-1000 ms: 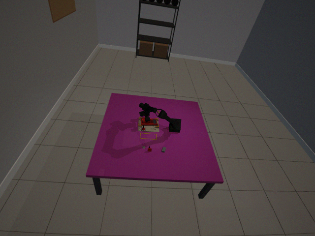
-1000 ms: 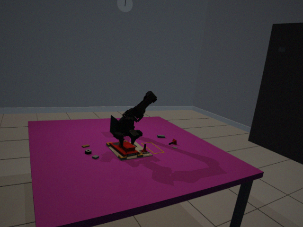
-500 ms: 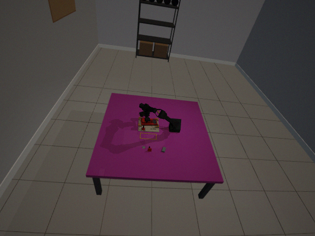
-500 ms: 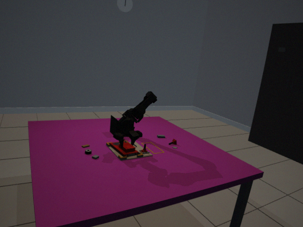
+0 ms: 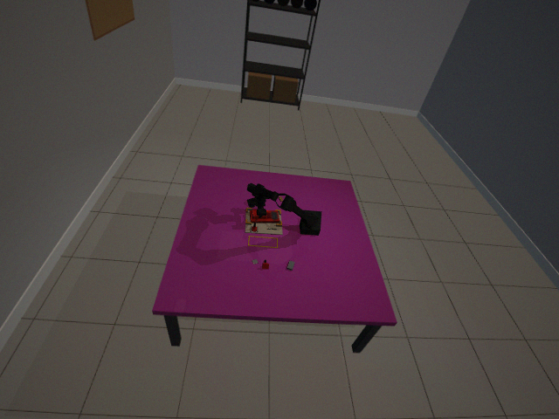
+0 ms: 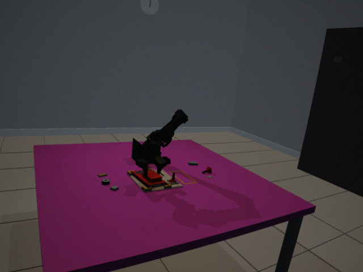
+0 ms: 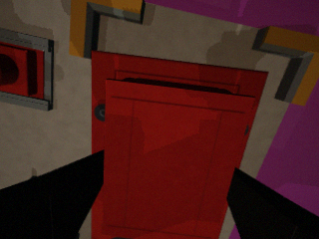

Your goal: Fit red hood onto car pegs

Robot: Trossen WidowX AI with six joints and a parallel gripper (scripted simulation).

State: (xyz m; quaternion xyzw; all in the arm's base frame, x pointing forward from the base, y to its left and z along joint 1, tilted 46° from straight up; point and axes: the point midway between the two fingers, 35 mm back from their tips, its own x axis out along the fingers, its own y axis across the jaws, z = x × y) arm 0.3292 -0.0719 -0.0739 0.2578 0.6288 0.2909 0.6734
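Now: gripper tip right at the red hood. Round my gripper tip: black wheel: 23 cm to the right, 7 cm behind, 3 cm below; then beige jig: 3 cm below, 3 cm behind, 2 cm to the left; then grey engine block: 2 cm below.
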